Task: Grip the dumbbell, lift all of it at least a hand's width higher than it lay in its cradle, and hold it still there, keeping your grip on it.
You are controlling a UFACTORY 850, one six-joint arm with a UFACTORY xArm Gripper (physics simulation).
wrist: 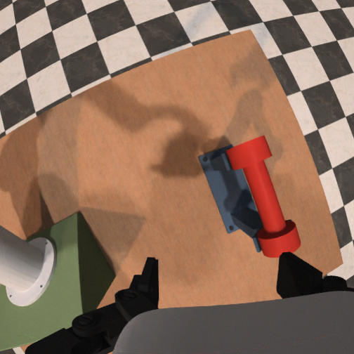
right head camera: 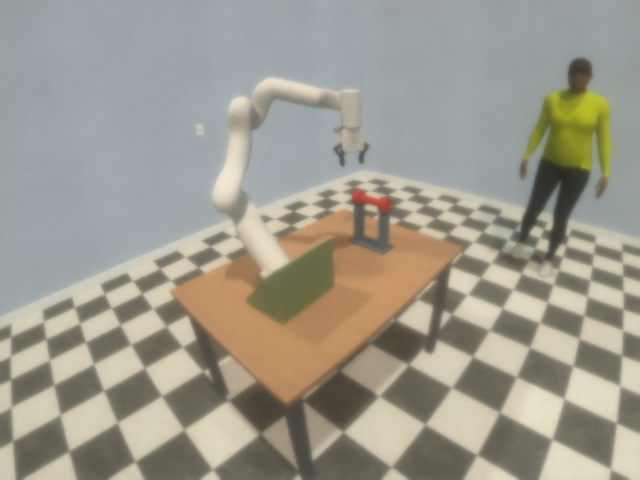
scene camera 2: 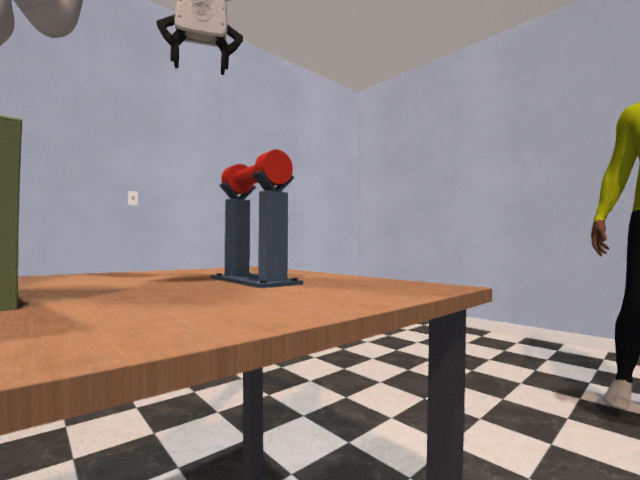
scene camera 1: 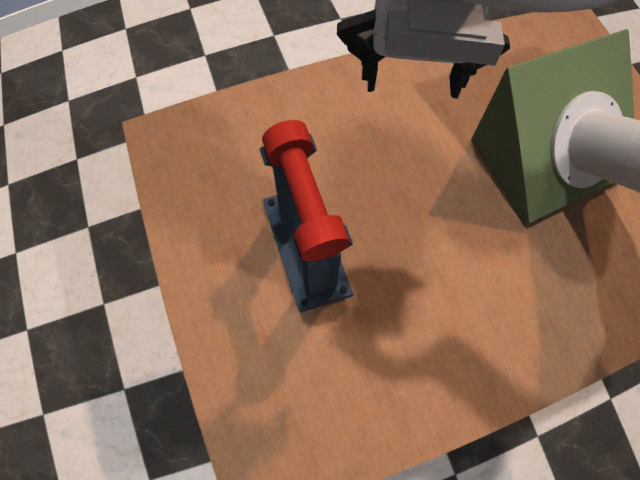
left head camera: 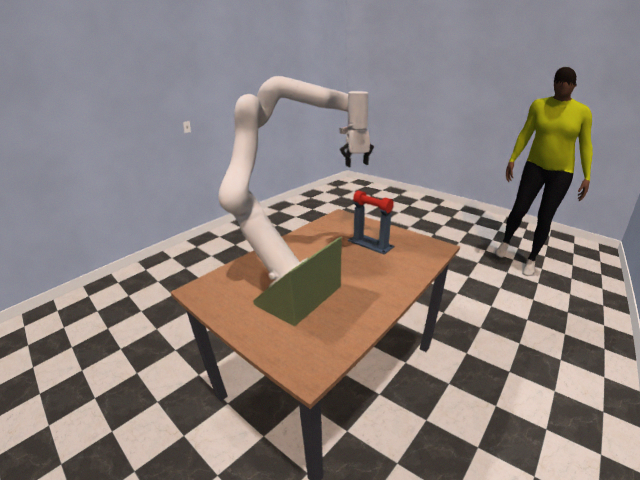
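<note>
A red dumbbell (left head camera: pixel 373 202) (right head camera: pixel 371 200) (scene camera 1: pixel 306 188) (scene camera 2: pixel 249 176) (wrist: pixel 267 195) lies level with its two heads in the forks of a blue-grey two-post cradle (left head camera: pixel 384 232) (right head camera: pixel 383 232) (scene camera 1: pixel 321 276) (scene camera 2: pixel 272 235) (wrist: pixel 223 192) on the table. My gripper (left head camera: pixel 357 161) (right head camera: pixel 352 161) (scene camera 1: pixel 412 93) (scene camera 2: pixel 199 69) (wrist: pixel 220 276) is open and empty, pointing down. It hangs clearly above the height of the dumbbell and off to the robot base's side of it. In the wrist view the dumbbell lies beyond the fingers, towards the right finger.
A wooden table (left head camera: pixel 361 315) (right head camera: pixel 330 356) (scene camera 1: pixel 196 289) (scene camera 2: pixel 155 330) (wrist: pixel 150 90) bears the cradle and a green wedge-shaped base block (left head camera: pixel 315 284) (right head camera: pixel 305 284) (scene camera 1: pixel 547 113) (scene camera 2: pixel 7 217) (wrist: pixel 65 280) that carries the arm. A person in a yellow top (left head camera: pixel 558 134) (right head camera: pixel 576 129) (scene camera 2: pixel 622 160) stands beyond the table.
</note>
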